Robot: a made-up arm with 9 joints. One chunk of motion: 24 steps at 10 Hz.
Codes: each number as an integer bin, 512 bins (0 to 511) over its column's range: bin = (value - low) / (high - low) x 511, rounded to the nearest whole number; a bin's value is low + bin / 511 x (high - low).
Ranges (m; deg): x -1.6..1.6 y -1.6..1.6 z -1.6..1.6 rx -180..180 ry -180..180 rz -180..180
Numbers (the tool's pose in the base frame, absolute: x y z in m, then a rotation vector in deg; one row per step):
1: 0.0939 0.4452 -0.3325 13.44 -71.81 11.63
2: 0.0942 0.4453 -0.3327 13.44 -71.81 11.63
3: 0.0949 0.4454 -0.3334 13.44 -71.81 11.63
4: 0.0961 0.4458 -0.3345 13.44 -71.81 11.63
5: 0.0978 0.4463 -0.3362 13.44 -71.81 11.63
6: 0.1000 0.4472 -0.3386 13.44 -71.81 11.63
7: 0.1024 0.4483 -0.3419 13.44 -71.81 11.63
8: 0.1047 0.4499 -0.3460 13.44 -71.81 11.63
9: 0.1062 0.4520 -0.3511 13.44 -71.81 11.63
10: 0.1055 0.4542 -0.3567 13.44 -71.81 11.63
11: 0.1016 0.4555 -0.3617 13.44 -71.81 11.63
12: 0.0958 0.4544 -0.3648 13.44 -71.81 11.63
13: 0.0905 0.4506 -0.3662 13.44 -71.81 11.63
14: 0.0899 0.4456 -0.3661 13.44 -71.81 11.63
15: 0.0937 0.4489 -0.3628 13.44 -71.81 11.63
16: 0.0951 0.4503 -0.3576 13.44 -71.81 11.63
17: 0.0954 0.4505 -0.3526 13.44 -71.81 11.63
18: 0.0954 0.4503 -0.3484 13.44 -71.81 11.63
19: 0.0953 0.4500 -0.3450 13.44 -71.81 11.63
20: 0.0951 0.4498 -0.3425 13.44 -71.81 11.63
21: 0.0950 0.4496 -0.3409 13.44 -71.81 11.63
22: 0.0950 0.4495 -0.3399 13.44 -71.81 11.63
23: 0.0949 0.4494 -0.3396 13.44 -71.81 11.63
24: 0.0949 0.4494 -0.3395 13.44 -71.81 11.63
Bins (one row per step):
1: 270 327 202 275 154 272
2: 271 327 202 275 154 272
3: 271 327 202 275 154 272
4: 271 327 202 275 154 272
5: 271 327 202 275 154 272
6: 271 327 201 275 154 272
7: 272 327 201 275 154 272
8: 272 327 200 275 154 272
9: 272 328 199 275 154 272
10: 272 328 199 275 154 272
11: 272 328 198 275 154 272
12: 271 328 197 275 154 272
13: 270 327 197 275 154 272
14: 270 327 197 275 154 272
15: 270 327 198 275 154 272
16: 271 327 198 275 154 272
17: 271 327 199 275 154 272
18: 271 327 200 275 154 272
19: 271 327 200 275 154 272
20: 271 327 201 275 154 272
21: 271 327 201 275 154 272
22: 271 327 201 275 154 272
23: 271 327 201 275 154 272
24: 271 327 201 275 154 272

